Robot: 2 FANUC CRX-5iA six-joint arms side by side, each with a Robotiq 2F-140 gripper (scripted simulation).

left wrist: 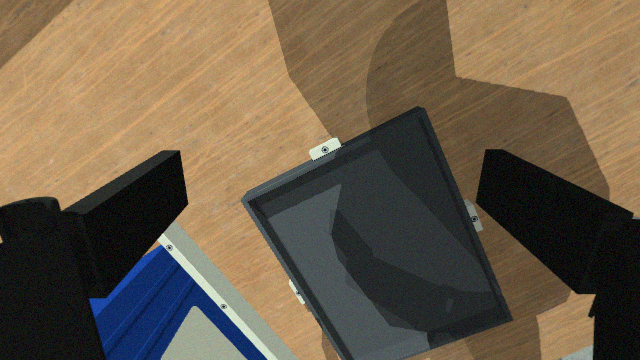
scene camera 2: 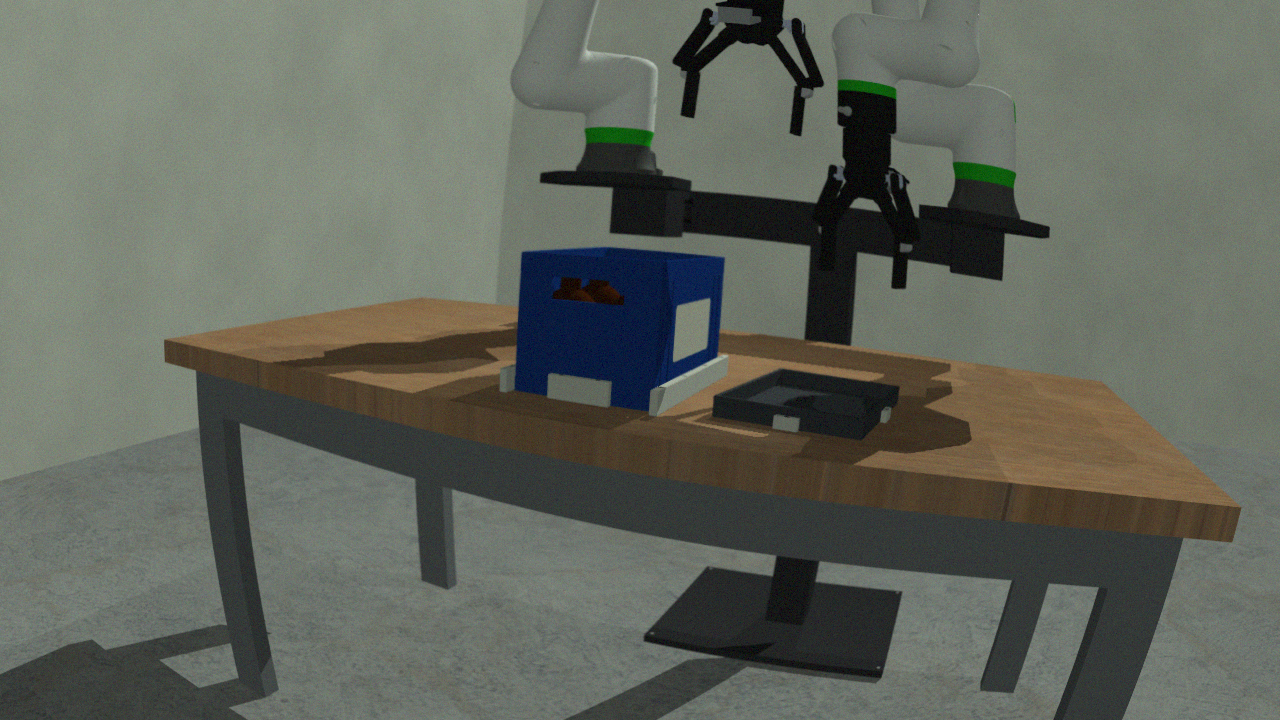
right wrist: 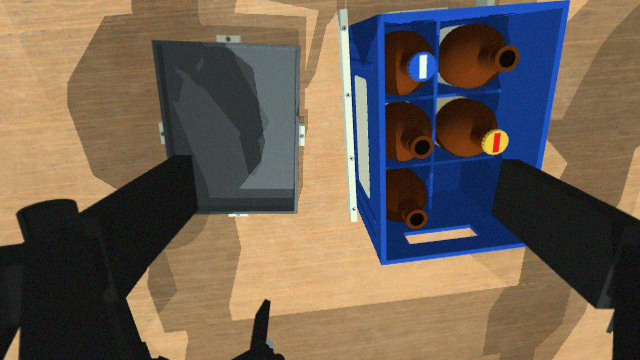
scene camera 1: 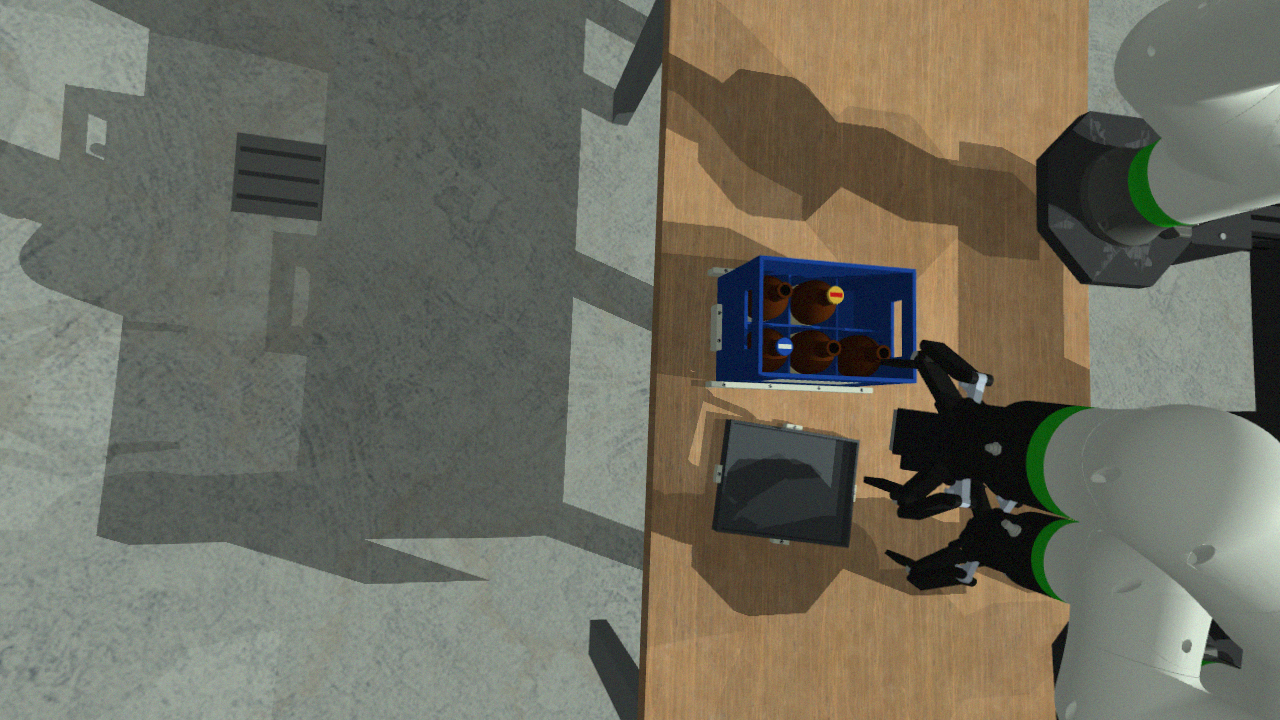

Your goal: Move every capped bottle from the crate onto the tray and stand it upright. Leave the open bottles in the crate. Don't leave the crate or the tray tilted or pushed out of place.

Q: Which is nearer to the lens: the brown bottle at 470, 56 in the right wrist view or the blue crate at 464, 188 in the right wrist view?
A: The brown bottle.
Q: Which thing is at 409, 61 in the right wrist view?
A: A blue-capped bottle.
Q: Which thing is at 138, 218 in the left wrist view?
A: My left gripper.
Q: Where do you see a yellow-capped bottle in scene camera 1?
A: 810, 301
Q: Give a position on a pale rail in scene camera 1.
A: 711, 384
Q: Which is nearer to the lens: the yellow-capped bottle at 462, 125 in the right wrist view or the dark tray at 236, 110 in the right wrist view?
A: The yellow-capped bottle.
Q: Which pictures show the dark tray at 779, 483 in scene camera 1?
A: The left wrist view, scene camera 2, the right wrist view and scene camera 1: all of them.
